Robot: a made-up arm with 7 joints.
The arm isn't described. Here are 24 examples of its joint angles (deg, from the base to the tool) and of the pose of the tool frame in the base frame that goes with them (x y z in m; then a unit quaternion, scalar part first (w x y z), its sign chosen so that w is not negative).
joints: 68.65 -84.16 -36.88 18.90 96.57 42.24 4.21
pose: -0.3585 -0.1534 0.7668 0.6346 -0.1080 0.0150 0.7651
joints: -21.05 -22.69 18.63 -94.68 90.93 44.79 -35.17
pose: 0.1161 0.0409 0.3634 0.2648 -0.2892 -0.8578 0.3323
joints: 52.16 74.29 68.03 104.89 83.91 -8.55 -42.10
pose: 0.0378 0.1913 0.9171 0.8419 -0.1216 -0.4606 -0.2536
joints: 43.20 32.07 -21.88 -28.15 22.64 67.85 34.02
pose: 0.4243 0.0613 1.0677 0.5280 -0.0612 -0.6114 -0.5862
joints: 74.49 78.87 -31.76 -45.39 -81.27 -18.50 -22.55
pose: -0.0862 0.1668 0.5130 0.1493 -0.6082 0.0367 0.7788
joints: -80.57 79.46 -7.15 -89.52 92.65 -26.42 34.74
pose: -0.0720 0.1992 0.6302 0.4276 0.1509 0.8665 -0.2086
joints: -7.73 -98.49 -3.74 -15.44 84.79 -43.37 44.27
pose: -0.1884 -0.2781 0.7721 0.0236 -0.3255 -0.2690 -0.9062
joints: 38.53 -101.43 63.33 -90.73 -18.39 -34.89 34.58
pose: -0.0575 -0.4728 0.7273 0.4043 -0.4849 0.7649 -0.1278
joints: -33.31 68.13 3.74 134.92 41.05 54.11 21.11
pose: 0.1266 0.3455 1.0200 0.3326 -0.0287 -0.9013 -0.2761
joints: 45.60 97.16 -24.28 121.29 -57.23 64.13 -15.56
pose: 0.1809 0.3960 0.5768 0.2265 0.3977 0.8886 -0.0307
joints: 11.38 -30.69 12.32 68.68 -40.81 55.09 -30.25
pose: 0.5341 -0.2544 0.7194 0.5987 -0.5099 0.0282 -0.6170
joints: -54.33 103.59 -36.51 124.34 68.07 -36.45 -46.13
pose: -0.0636 0.0901 0.9968 0.7702 -0.1785 -0.5897 -0.1649
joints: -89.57 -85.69 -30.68 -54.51 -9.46 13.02 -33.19
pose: -0.1259 -0.5106 0.4979 0.2029 -0.2127 0.6343 -0.7150
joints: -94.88 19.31 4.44 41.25 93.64 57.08 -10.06
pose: 0.1476 -0.2939 0.4391 0.2227 -0.6561 0.2004 -0.6927
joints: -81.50 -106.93 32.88 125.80 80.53 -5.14 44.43
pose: 0.1665 -0.4321 0.6500 0.2034 -0.9211 0.0495 0.3283
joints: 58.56 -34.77 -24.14 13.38 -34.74 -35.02 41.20
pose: 0.2049 -0.0986 1.0679 0.7813 -0.2018 -0.5825 0.0978
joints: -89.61 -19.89 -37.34 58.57 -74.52 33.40 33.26
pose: -0.2119 0.0245 0.3544 0.7271 -0.1179 0.4535 0.5018
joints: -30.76 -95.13 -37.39 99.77 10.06 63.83 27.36
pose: 0.1412 -0.6508 0.6742 0.0915 -0.9654 -0.0208 0.2433
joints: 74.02 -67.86 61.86 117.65 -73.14 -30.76 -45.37
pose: 0.1626 -0.2150 0.9850 0.8648 -0.4371 0.1567 -0.1909
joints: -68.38 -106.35 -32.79 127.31 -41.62 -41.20 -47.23
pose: -0.1603 -0.3866 0.7221 0.6212 0.0987 -0.7285 -0.2715
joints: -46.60 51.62 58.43 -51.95 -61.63 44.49 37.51
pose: 0.4481 0.1573 0.7049 0.3538 0.7517 0.3857 -0.4013
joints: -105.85 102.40 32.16 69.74 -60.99 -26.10 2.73
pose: 0.1158 0.0856 1.0154 0.2788 0.6268 -0.1807 0.7048
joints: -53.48 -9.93 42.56 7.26 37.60 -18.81 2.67
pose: 0.1879 -0.2049 0.3451 0.6717 0.1754 0.4327 -0.5751
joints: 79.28 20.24 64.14 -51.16 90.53 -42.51 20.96
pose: 0.2718 0.0500 0.7869 0.8130 0.5660 -0.0072 -0.1364
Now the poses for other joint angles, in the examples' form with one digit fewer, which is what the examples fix.
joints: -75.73 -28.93 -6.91 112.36 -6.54 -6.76 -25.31
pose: 0.095 -0.172 0.260 0.356 -0.763 0.451 0.297
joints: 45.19 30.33 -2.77 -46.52 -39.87 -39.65 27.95
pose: 0.159 0.204 0.937 0.588 0.341 -0.264 0.684
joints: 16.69 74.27 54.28 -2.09 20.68 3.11 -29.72
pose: 0.199 0.348 0.641 0.872 -0.013 0.424 0.246
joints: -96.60 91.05 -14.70 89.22 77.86 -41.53 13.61
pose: 0.291 0.020 0.865 0.932 0.225 -0.279 -0.051
